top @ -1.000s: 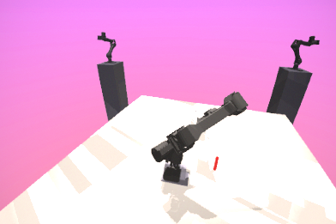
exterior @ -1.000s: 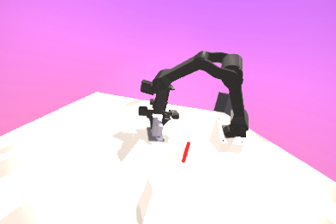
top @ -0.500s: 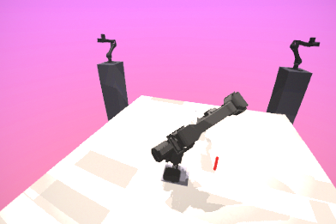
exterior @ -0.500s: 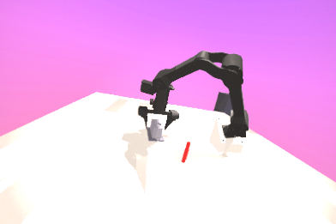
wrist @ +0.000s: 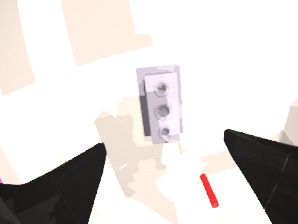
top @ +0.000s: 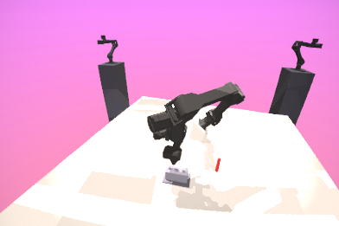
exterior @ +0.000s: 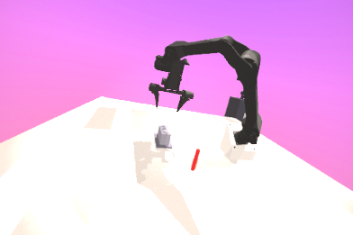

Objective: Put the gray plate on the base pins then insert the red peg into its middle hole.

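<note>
Right now the red peg is 18 cm to the left of my gripper tip, 10 cm below it and 9 cm behind it. Round my gripper tip: gray base 14 cm below, 1 cm to the left, 1 cm behind; then gray plate 10 cm below, 1 cm to the left, 1 cm behind.
</note>
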